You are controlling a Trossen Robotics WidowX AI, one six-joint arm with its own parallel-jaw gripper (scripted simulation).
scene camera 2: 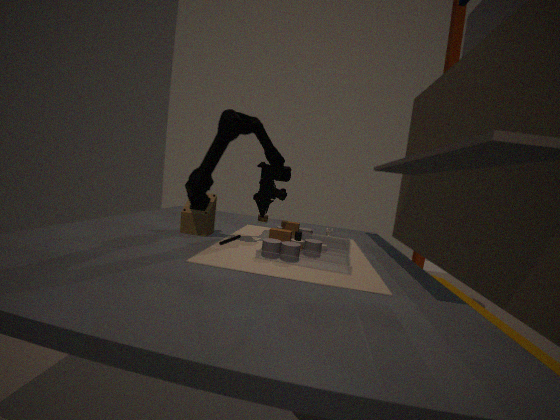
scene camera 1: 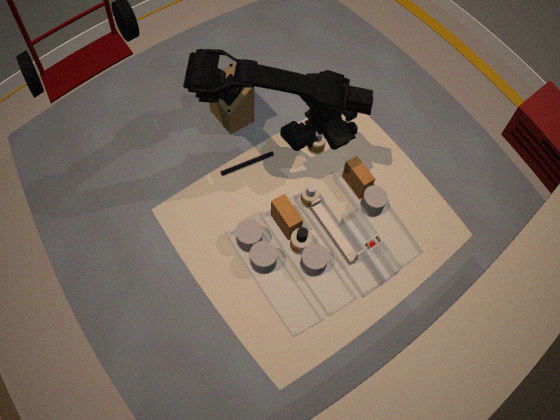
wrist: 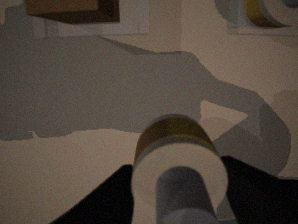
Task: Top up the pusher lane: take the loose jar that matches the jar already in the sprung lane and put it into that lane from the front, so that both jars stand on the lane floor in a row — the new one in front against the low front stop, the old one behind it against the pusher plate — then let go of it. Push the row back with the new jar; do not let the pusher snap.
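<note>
What I see here is my gripper point(scene camera 1: 317, 142), and the wrist view has the gripper point(wrist: 176, 169) in it too.
</note>
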